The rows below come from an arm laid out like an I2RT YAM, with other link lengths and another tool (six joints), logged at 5 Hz.
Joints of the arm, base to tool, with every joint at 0 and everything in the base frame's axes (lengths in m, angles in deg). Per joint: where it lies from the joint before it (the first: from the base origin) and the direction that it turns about. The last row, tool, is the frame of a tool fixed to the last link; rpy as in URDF.
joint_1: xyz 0 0 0.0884 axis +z
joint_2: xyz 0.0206 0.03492 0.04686 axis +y
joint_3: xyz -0.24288 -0.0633 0 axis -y
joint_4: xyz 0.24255 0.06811 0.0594 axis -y
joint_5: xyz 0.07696 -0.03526 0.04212 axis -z
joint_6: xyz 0.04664 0 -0.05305 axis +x
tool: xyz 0.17 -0.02 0 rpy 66.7 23.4 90
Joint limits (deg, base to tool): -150..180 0..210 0..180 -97..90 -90..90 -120..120
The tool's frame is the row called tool.
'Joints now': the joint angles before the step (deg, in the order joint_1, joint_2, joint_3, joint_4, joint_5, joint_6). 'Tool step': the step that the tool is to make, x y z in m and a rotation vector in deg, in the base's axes. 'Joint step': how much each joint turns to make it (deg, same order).
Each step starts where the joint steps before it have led.
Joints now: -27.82, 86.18, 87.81, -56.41, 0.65, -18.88
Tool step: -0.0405, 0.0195, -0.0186, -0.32, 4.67, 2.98
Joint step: -0.12, -7.19, -8.30, -2.81, 0.36, -3.95
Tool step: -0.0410, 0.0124, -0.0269, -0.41, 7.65, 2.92
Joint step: -0.25, -3.89, -6.13, -4.16, 2.00, -4.66
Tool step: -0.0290, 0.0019, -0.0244, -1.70, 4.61, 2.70
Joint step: -1.12, -3.96, -7.51, 0.67, 1.88, -4.99
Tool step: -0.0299, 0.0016, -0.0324, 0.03, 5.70, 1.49
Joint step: -1.70, -1.77, -7.15, 0.83, 1.59, -3.98
